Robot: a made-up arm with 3 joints. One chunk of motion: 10 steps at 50 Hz.
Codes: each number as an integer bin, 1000 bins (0 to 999) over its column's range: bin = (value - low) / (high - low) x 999, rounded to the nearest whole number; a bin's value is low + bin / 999 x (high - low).
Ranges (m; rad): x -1..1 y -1..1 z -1..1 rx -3.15..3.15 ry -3.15..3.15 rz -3.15..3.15
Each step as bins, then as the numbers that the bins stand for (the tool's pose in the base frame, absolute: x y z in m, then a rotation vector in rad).
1 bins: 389 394 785 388 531 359
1 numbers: -0.2212 -0.2112 0.5716 -0.7032 0.1986 -0.8860
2 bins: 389 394 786 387 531 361
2 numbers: -0.2212 -0.2112 0.5736 -0.7095 0.1986 -0.8734
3 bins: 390 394 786 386 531 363
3 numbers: -0.2192 -0.2112 0.5736 -0.7158 0.1986 -0.8608
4 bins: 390 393 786 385 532 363
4 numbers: -0.2192 -0.2132 0.5736 -0.7221 0.2050 -0.8608
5 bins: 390 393 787 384 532 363
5 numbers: -0.2192 -0.2132 0.5756 -0.7284 0.2050 -0.8608
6 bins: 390 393 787 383 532 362
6 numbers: -0.2192 -0.2132 0.5756 -0.7347 0.2050 -0.8671
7 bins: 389 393 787 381 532 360
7 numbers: -0.2212 -0.2132 0.5756 -0.7473 0.2050 -0.8797
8 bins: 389 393 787 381 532 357
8 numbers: -0.2212 -0.2132 0.5756 -0.7473 0.2050 -0.8986
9 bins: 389 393 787 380 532 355
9 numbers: -0.2212 -0.2132 0.5756 -0.7536 0.2050 -0.9113
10 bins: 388 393 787 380 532 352
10 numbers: -0.2232 -0.2132 0.5756 -0.7536 0.2050 -0.9302
